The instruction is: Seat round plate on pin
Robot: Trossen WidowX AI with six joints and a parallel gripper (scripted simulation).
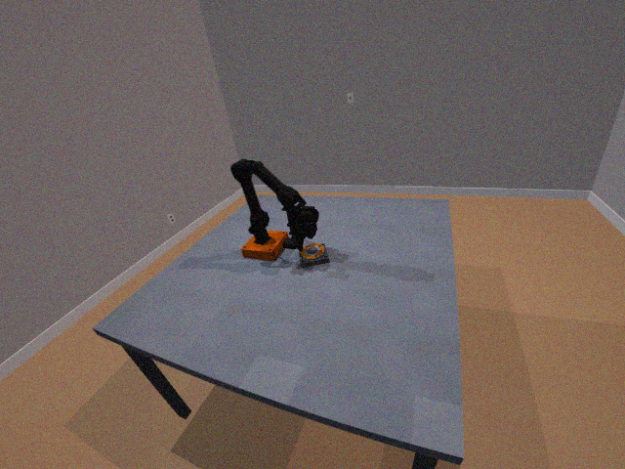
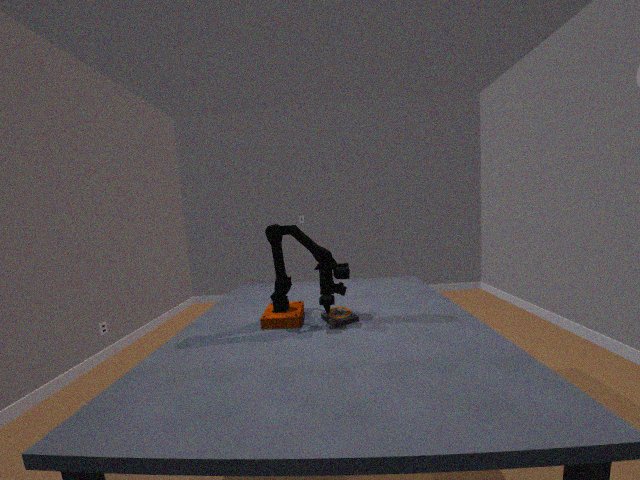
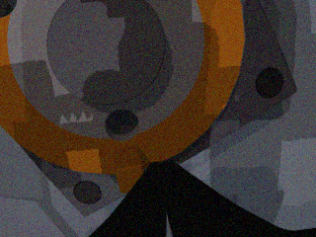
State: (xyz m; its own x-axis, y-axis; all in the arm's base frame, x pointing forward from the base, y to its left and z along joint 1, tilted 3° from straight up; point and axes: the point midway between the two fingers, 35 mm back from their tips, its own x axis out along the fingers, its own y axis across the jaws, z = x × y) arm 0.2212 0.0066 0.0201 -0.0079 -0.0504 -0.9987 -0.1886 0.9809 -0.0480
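My gripper tip is 40 mm short of the small dark square base, 30 mm to the right of it and 20 mm above it.
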